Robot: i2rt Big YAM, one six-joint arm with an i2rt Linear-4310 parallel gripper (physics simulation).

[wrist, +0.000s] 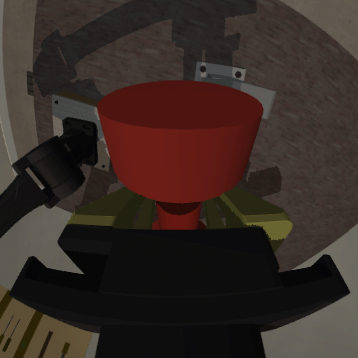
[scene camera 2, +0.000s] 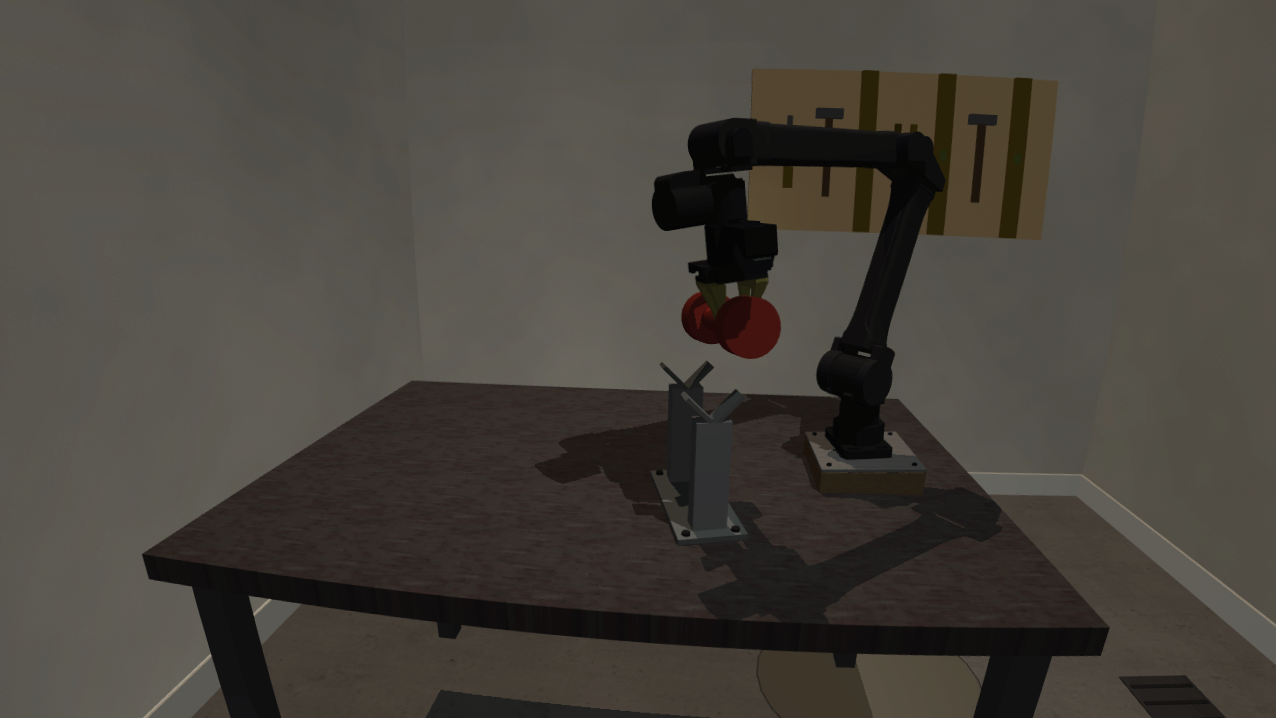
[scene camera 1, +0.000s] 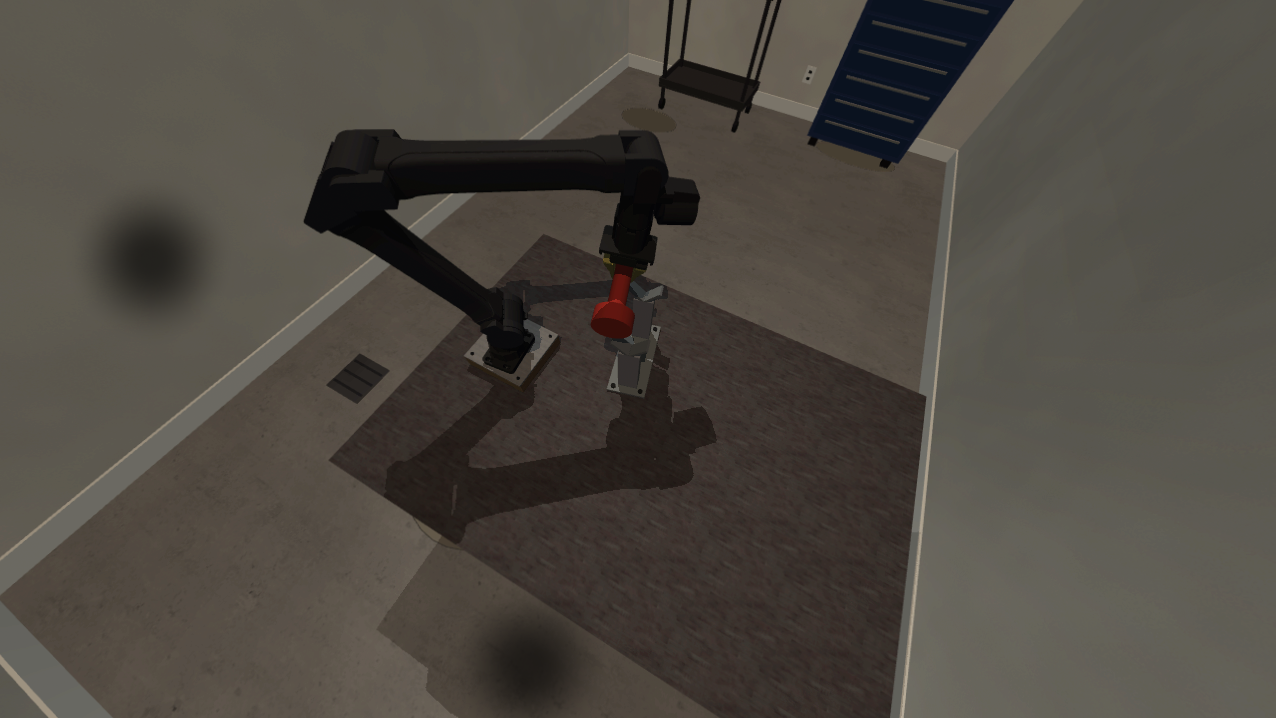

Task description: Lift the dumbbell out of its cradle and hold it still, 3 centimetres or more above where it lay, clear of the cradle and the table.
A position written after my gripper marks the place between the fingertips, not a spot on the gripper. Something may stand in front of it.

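My gripper (scene camera 2: 735, 330) (wrist: 178, 176) (scene camera 1: 622, 278) is visible. A red dumbbell (scene camera 1: 613, 319) (wrist: 179, 142) is visible. A grey cradle (scene camera 2: 694, 490) (wrist: 230, 76) (scene camera 1: 630, 374) is visible as well.
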